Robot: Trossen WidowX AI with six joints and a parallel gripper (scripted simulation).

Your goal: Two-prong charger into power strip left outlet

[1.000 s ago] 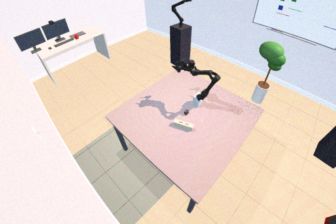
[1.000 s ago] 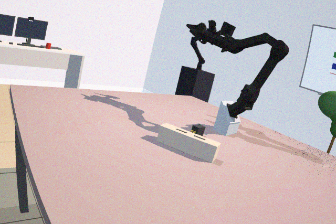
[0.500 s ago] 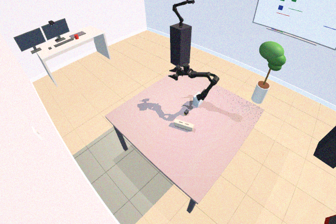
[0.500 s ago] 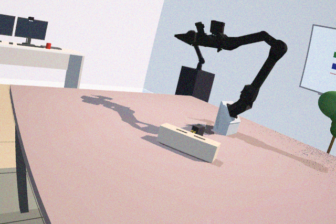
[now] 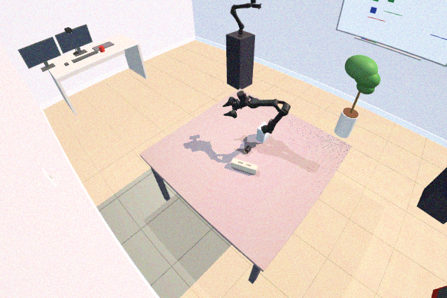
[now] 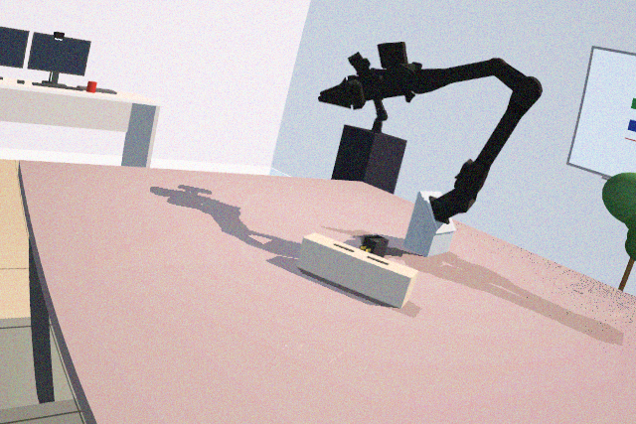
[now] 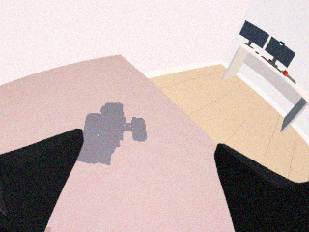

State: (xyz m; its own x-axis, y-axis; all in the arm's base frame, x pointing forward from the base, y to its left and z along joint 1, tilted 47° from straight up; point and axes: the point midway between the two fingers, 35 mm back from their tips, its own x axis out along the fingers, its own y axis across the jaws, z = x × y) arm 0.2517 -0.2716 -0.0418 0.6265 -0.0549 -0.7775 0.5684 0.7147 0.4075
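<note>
Now: gripper tip 2 cm past the dark charger block, 26 cm to the right of it and 27 cm above it.
</note>
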